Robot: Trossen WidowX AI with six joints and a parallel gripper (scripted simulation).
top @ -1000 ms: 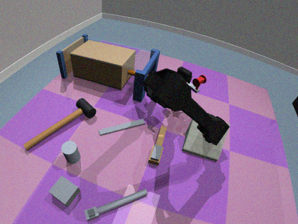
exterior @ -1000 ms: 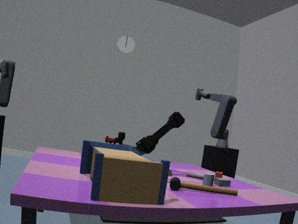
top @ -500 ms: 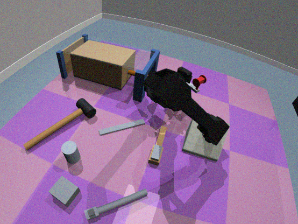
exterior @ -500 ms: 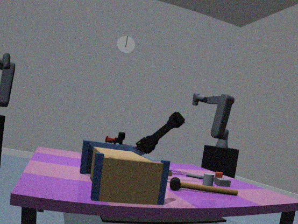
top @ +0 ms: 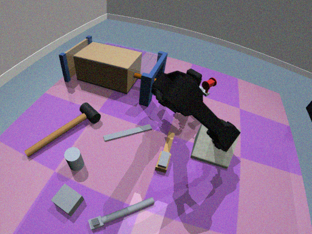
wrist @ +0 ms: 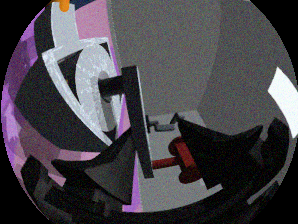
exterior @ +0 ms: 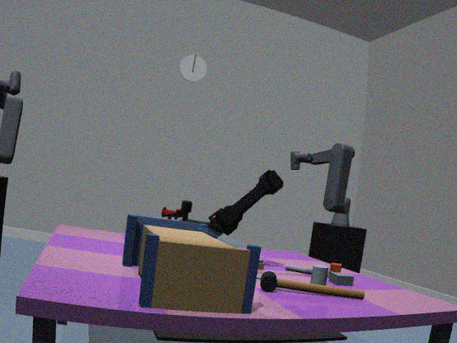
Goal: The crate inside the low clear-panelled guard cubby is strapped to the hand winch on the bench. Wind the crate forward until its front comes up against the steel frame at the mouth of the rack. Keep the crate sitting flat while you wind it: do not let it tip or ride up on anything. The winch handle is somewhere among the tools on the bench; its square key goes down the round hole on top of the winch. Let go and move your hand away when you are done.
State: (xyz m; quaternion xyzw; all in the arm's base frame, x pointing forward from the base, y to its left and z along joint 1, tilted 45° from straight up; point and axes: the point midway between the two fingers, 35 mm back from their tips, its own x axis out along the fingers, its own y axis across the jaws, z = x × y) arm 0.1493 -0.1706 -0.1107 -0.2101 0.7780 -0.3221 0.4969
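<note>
Right now my gripper tip is 40 mm to the right of the red knob, 40 mm past it and 20 mm below it. Round my gripper tip: grey winch: 100 mm below, 30 mm to the right, 30 mm ahead; then blue frame: 210 mm ahead, 30 mm below, 20 mm to the right; then grey crank handle: 20 mm to the left, 10 mm below, 10 mm behind.
</note>
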